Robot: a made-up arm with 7 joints. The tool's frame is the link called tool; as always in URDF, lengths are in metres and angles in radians. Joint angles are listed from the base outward.
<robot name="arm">
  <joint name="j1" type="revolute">
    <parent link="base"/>
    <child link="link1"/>
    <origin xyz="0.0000 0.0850 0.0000" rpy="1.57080 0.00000 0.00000"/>
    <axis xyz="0 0 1"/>
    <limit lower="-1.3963" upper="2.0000"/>
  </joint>
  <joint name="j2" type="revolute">
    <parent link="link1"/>
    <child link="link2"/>
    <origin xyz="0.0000 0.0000 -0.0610" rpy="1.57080 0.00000 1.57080"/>
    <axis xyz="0 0 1"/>
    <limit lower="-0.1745" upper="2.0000"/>
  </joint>
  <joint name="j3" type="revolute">
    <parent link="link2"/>
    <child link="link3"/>
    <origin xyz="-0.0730 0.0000 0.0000" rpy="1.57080 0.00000 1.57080"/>
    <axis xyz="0 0 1"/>
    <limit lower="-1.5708" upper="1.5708"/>
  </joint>
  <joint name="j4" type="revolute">
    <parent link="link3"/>
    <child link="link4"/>
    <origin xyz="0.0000 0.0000 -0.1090" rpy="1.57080 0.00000 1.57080"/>
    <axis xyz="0 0 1"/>
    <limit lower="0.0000" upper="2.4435"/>
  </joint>
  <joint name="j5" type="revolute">
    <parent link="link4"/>
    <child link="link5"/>
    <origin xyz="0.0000 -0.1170 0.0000" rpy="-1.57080 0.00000 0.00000"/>
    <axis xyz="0 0 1"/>
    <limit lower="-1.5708" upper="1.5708"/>
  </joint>
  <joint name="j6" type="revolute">
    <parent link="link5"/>
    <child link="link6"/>
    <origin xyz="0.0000 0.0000 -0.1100" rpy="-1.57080 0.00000 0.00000"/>
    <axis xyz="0 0 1"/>
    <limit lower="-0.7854" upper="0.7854"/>
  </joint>
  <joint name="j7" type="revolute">
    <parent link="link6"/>
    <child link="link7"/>
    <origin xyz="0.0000 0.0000 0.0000" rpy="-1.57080 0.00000 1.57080"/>
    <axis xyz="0 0 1"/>
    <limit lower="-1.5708" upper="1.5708"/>
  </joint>
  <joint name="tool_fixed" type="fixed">
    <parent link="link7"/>
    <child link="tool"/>
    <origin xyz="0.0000 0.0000 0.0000" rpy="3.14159 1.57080 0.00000"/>
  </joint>
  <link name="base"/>
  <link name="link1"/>
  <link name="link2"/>
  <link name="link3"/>
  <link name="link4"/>
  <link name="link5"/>
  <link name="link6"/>
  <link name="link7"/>
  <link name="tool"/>
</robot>
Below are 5 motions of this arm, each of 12 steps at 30 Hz.
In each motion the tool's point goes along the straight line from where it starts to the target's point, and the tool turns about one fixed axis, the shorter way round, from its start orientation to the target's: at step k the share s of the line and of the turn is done. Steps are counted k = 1, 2, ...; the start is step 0. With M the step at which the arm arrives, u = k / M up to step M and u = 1 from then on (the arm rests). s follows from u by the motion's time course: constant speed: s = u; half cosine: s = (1 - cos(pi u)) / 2; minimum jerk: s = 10 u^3 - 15 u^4 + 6 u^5.
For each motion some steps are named. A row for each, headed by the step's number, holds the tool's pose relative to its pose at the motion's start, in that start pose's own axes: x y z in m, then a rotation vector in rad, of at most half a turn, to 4 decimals.
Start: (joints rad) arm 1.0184 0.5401 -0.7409 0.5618 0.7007 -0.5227 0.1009
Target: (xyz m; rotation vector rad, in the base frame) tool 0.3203 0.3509 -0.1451 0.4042 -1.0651 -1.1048
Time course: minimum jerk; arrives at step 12
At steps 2, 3, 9, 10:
2: -0.0012 0.0026 0.0018 -0.0228 0.0213 -0.0248
3: -0.0035 0.0076 0.0052 -0.0664 0.0621 -0.0724
9: -0.0300 0.0658 0.0447 -0.5749 0.5375 -0.6273
10: -0.0323 0.0708 0.0481 -0.6185 0.5782 -0.6749

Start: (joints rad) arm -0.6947 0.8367 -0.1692 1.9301 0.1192 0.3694 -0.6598
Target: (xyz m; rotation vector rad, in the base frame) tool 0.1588 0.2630 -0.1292 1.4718 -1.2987 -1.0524
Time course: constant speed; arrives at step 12
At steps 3, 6, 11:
3: 0.0073 0.0262 -0.0111 0.1306 -0.1199 -0.1675
6: 0.0146 0.0523 -0.0221 0.2611 -0.2398 -0.3351
11: 0.0267 0.0959 -0.0405 0.4787 -0.4397 -0.6143

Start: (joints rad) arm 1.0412 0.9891 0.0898 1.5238 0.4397 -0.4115 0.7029
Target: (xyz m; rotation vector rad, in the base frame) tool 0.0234 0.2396 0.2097 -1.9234 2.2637 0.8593
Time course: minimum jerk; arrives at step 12
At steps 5, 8, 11, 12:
5: 0.0646 0.0177 -0.0064 0.1015 0.0492 -0.3031
8: 0.1474 0.0405 -0.0147 0.2314 0.1121 -0.6910
11: 0.1856 0.0509 -0.0185 0.2914 0.1411 -0.8701
12: 0.1865 0.0512 -0.0186 0.2929 0.1418 -0.8746

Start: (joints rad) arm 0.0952 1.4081 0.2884 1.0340 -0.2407 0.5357 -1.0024
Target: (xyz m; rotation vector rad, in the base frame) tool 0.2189 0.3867 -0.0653 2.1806 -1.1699 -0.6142
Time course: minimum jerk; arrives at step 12
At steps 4, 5, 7, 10, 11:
4: 0.0080 -0.0006 0.0226 -0.0742 -0.1222 0.0623
5: 0.0132 -0.0010 0.0373 -0.1225 -0.2019 0.1029
7: 0.0250 -0.0018 0.0702 -0.2310 -0.3806 0.1939
10: 0.0369 -0.0027 0.1037 -0.3410 -0.5618 0.2863
11: 0.0380 -0.0027 0.1070 -0.3517 -0.5795 0.2953

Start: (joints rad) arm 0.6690 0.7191 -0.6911 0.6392 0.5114 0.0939 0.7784
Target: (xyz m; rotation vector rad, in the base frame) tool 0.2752 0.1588 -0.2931 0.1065 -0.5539 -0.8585
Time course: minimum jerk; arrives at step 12
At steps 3, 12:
3: -0.0022 -0.0146 -0.0130 0.0117 0.0381 -0.0365
12: -0.0210 -0.1414 -0.1252 0.1126 0.3683 -0.3529

